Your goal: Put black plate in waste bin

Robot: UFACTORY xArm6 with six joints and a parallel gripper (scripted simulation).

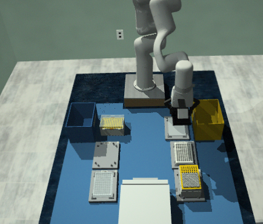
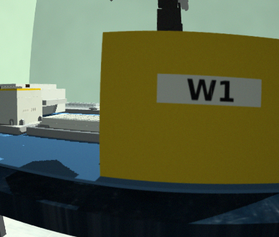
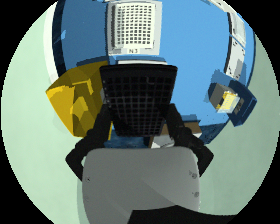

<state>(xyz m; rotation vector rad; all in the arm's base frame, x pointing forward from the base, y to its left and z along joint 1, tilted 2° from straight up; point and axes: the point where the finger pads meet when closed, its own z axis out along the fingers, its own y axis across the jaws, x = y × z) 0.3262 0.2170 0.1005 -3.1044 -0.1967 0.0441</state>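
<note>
My gripper is now 7 cm past the yellow waste bin W1, 14 cm to the right of it and 12 cm above it. Also, from my hand: yellow rack (29 cm ahead, 5 cm to the left, 11 cm below); black plate (1 cm below); white plate (13 cm ahead, 3 cm to the left, 14 cm below).
</note>
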